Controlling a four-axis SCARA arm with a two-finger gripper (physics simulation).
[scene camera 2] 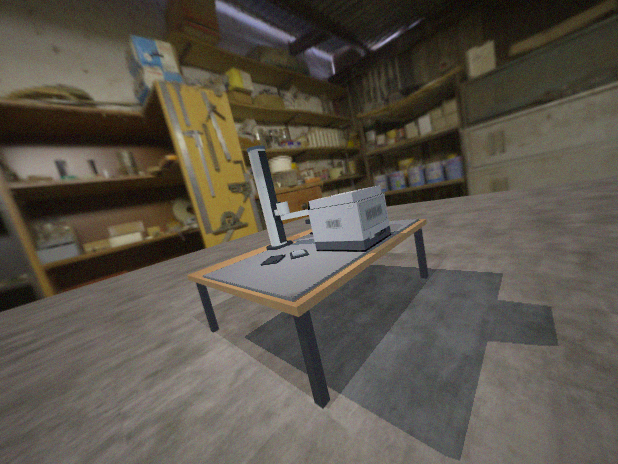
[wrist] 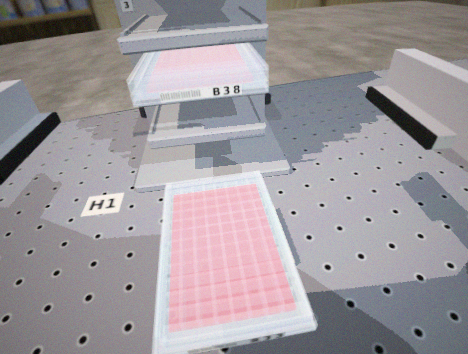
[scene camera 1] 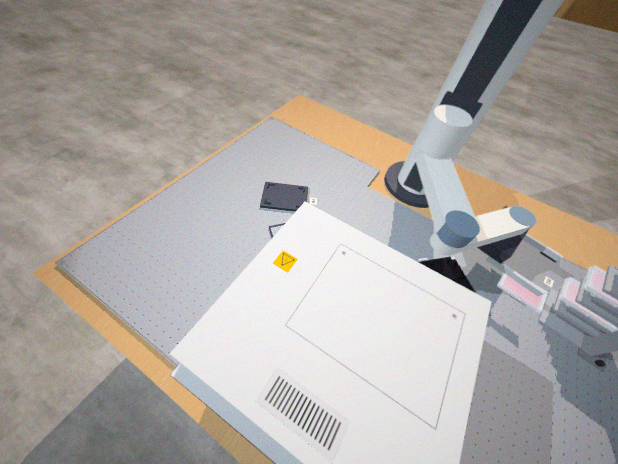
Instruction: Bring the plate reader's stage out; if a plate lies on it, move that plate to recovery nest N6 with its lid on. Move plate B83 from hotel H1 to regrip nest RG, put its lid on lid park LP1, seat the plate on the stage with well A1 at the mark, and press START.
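Seen in the pictures: gripper, fingertip midpoint: (wrist: 210,84) (scene camera 1: 551,275); arm's base at its link origin: (scene camera 2: 279,246) (scene camera 1: 414,184).
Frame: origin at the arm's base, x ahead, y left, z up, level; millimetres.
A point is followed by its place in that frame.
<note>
My gripper (wrist: 210,84) @(y 451, x 257, z 126 mm) is open and empty, its fingers at the left and right edges of the wrist view. Hotel H1 (wrist: 194,39) @(y 517, x 261, z 132 mm) stands ahead, with plate B38 (wrist: 200,70) @(y 501, x 260, z 118 mm) on a shelf below the one marked 3. Plate B83 does not show by its label. A lidded pink plate (wrist: 227,255) @(y 432, x 252, z 27 mm) (scene camera 1: 522,291) @(y 447, x 267, z 26 mm) lies in front of the hotel, lower between the fingers; its label is unreadable. The reader (scene camera 1: 320,295) @(y -25, x 792, z 359 mm) (scene camera 2: 340,222) @(y -147, x 862, z 196 mm) is a white box. A black part (scene camera 1: 447,270) @(y 215, x 379, z 73 mm) juts out beside it; I cannot tell whether it is the stage. The START button does not show.
A dark nest (scene camera 1: 285,196) @(y -365, x 404, z 25 mm) (scene camera 2: 273,259) @(y -377, x 413, z 24 mm) and a thin dark frame (scene camera 1: 274,230) @(y -299, x 555, z 35 mm) lie on the perforated board (scene camera 1: 200,175) @(y -682, x 509, z 13 mm) beyond the reader. The arm's column (scene camera 1: 480,80) @(y 13, x 77, z 447 mm) (scene camera 2: 267,200) @(y -52, x 55, z 433 mm) stands at the table's edge. An H1 label (wrist: 102,204) @(y 523, x 162, z 13 mm) lies left of the pink plate.
</note>
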